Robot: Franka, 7 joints.
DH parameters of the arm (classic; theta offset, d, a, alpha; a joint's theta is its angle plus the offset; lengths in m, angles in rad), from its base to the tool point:
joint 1: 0 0.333 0 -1.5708
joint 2: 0 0 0 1.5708
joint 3: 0 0.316 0.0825 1.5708
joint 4: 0 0 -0.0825 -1.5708
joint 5: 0 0.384 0 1.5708
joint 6: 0 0 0.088 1.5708
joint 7: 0 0.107 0 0
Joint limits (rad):
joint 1: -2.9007..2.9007
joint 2: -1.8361..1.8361
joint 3: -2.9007..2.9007
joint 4: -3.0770..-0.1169
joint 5: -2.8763..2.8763
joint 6: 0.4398..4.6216
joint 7: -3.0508..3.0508
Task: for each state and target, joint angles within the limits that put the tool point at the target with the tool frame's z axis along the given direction. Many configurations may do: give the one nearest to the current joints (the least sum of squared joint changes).
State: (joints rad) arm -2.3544 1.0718 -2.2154 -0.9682 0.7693 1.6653 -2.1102
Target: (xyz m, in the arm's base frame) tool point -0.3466 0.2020 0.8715 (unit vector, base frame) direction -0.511 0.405 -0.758
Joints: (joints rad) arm -2.1646 0.8163 -2.4974 -1.4564 0.9869 1.4836 -2.1102
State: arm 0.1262 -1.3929 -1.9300 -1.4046 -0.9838 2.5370 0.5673
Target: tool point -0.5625 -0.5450 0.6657 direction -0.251 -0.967 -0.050
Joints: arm 0.3356 -1.1713 -1.5475 -0.6919 -0.7204 2.7011 0.5673
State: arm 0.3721 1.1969 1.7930 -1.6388 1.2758 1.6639 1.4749
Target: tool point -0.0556 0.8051 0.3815 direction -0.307 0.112 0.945
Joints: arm 1.1499 1.6331 1.5909 -0.7631 1.2547 1.7509 1.4749
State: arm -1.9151 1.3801 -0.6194 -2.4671 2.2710 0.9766 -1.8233
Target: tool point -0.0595 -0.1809 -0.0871 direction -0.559 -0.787 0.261
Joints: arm -2.4901 1.5786 0.0587 -2.4960 2.4335 0.4832 -1.8233
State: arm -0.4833 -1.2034 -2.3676 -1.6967 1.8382 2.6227 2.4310
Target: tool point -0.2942 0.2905 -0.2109 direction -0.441 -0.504 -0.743
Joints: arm -1.0790 -1.4146 -2.9007 -1.7665 1.1816 2.6433 2.4310
